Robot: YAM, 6 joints.
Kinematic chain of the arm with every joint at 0, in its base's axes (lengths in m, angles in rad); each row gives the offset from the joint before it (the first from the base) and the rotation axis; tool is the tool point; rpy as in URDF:
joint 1: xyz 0 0 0.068 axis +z
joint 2: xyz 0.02 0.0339 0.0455 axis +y
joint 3: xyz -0.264 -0.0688 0 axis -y
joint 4: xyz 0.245 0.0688 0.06 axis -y
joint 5: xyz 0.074 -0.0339 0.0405 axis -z
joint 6: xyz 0.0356 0 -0.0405 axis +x
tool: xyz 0 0 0 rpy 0 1.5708 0
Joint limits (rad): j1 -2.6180..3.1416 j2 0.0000..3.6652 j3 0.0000..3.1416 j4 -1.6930..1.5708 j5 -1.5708..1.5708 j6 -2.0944..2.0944
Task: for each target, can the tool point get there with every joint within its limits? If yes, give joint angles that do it. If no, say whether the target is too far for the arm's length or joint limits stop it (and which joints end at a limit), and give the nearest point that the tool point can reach.
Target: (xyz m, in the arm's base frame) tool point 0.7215 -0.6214 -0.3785
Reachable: no: too far | nearest point 0.4345 -0.3742 -0.1786 | short by 0.428 m
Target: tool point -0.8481 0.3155 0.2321
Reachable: no: too far | nearest point -0.6001 0.2232 0.1966 | short by 0.267 m
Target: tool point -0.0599 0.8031 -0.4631
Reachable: no: too far | nearest point -0.0395 0.5299 -0.2443 | short by 0.351 m
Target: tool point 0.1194 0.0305 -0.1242
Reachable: yes | joints 0.0779 2.8189 0.6134 0.1041 -0.6337 -1.2085
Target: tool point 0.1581 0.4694 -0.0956
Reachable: yes | joints 1.2099 3.0106 1.6498 1.2027 -0.5236 0.9735
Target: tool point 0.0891 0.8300 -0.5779
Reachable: no: too far | nearest point 0.0545 0.5075 -0.2683 | short by 0.448 m
